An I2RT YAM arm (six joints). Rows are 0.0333 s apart.
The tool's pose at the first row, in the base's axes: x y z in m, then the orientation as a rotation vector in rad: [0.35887, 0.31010, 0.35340, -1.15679, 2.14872, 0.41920]
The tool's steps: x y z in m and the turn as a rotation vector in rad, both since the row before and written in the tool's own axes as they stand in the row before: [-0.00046, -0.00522, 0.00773, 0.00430, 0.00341, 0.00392]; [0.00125, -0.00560, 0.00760, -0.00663, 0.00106, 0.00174]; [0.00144, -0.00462, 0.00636, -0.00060, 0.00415, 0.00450]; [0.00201, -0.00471, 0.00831, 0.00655, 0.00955, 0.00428]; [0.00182, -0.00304, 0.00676, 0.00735, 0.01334, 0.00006]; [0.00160, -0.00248, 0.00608, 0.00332, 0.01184, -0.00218]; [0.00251, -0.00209, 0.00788, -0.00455, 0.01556, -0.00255]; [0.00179, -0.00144, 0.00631, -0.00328, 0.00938, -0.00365]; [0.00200, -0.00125, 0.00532, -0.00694, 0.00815, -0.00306]
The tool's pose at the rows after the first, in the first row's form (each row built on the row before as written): [0.36643, 0.31173, 0.34816, -1.15188, 2.15414, 0.41444]; [0.37357, 0.31195, 0.34186, -1.15420, 2.15635, 0.42213]; [0.37930, 0.31196, 0.33629, -1.15172, 2.16291, 0.42275]; [0.38560, 0.31261, 0.32886, -1.14793, 2.17379, 0.41254]; [0.38998, 0.31338, 0.32266, -1.14972, 2.18509, 0.39768]; [0.39371, 0.31414, 0.31708, -1.15535, 2.19372, 0.38710]; [0.39742, 0.31541, 0.30950, -1.16719, 2.20563, 0.38342]; [0.40022, 0.31664, 0.30352, -1.17687, 2.21141, 0.38092]; [0.40237, 0.31731, 0.29815, -1.18734, 2.21671, 0.38348]
